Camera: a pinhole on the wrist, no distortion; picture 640 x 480 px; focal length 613.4 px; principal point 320.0 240.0 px. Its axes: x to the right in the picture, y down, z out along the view. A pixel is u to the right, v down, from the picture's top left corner.
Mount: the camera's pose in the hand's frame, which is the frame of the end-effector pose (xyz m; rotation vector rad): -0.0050 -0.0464 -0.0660 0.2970 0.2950 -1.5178
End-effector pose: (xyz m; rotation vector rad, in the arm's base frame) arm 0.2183 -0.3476 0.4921 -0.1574 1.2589 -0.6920
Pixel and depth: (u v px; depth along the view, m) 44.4 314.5 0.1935
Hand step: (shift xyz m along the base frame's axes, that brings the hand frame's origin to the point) 0.1209 -0.0756 0.0513
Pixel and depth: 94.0 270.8 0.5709
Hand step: 0.4721 -0.1987 0.1897
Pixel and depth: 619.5 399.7 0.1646
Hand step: -0.0129 -0.1802 0.0704
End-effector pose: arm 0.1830 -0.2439 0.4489 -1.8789 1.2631 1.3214
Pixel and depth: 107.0 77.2 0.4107
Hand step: -0.1086 0.3737 -0.0447
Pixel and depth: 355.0 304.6 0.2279
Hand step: 0.0677 0.1678 -0.0881
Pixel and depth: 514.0 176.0 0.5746
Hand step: 0.2054 0.5328 -0.1477
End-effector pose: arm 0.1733 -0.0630 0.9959 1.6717 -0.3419 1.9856
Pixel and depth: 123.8 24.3 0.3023
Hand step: 0.2597 -0.0913 -0.0672
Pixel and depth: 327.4 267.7 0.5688
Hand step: 0.5236 -0.0078 0.0830
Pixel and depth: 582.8 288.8 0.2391
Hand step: 0.2200 0.1358 0.0116
